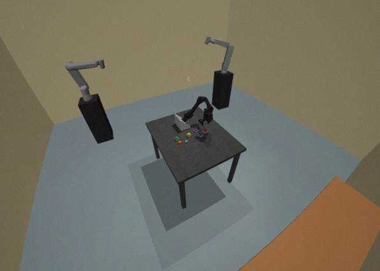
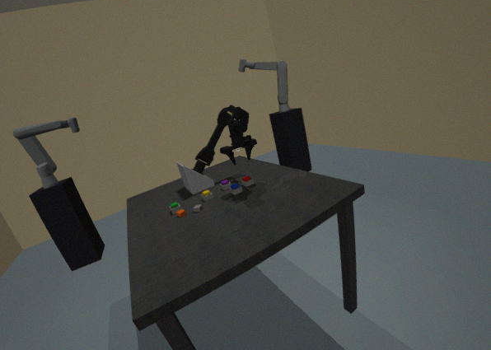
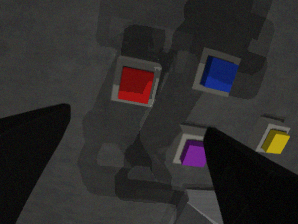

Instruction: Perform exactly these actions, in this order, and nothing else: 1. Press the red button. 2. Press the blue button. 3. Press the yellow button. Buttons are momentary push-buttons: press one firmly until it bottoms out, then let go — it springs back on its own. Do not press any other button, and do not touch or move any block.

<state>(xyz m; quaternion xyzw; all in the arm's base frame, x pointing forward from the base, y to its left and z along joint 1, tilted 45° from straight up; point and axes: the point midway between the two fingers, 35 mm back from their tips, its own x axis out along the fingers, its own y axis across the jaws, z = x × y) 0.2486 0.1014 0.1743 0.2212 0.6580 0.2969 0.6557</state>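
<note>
My gripper tip is 90 mm above the red button. Also, from my gripper tip: purple button 70 mm behind, 100 mm to the right, 90 mm below; yellow button 30 mm behind, 220 mm to the right, 90 mm below; blue button 30 mm ahead, 80 mm to the right, 90 mm below.
</note>
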